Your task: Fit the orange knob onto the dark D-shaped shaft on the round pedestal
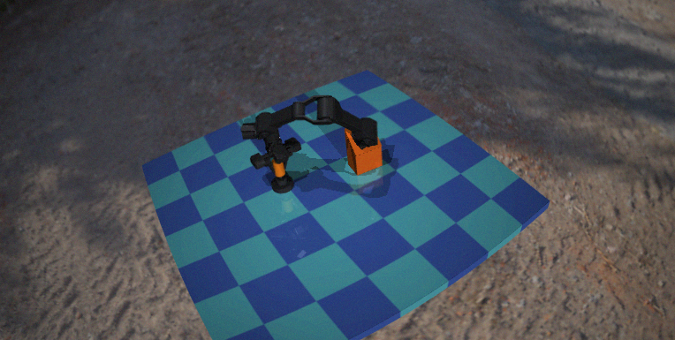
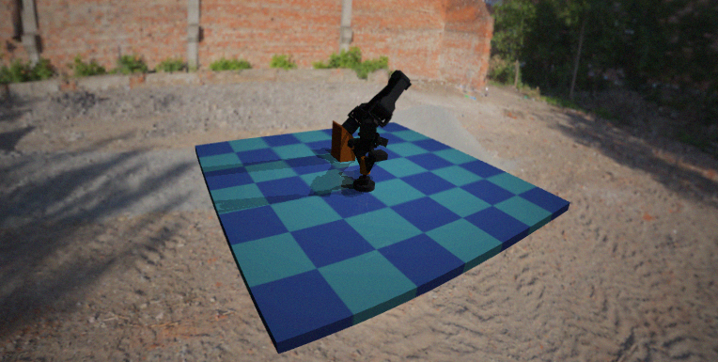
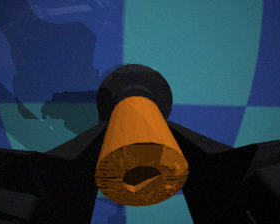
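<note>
The orange knob is 20 mm above my gripper tip. Round my gripper tip: pedestal: 40 mm below.
</note>
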